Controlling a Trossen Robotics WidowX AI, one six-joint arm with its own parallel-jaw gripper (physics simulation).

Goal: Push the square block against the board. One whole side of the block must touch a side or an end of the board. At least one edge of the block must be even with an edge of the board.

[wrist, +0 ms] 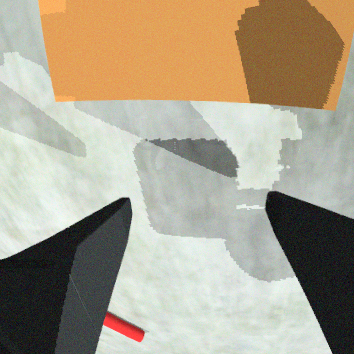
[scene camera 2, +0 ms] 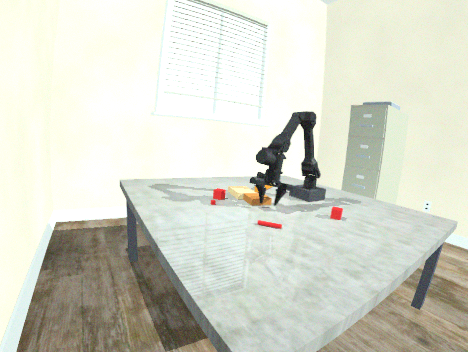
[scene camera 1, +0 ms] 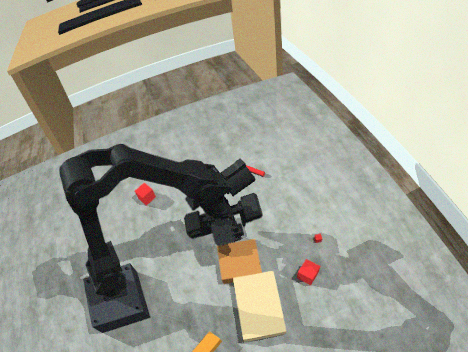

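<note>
The orange square block lies flat at one end of the pale yellow board. In scene camera 1 its near side lies along the board's upper end, and any narrow gap is too small to tell. The block is shifted left there, so its left edge stands out past the board's left edge and its right edge falls short of the board's right edge. My gripper is open and empty, low beside the block's side away from the board. The arm hides the fingertips in scene camera 1.
A red cube and a tiny red cube lie right of the block. Another red cube lies behind the arm's base. A red rod lies beyond the gripper. An orange bar lies near the board.
</note>
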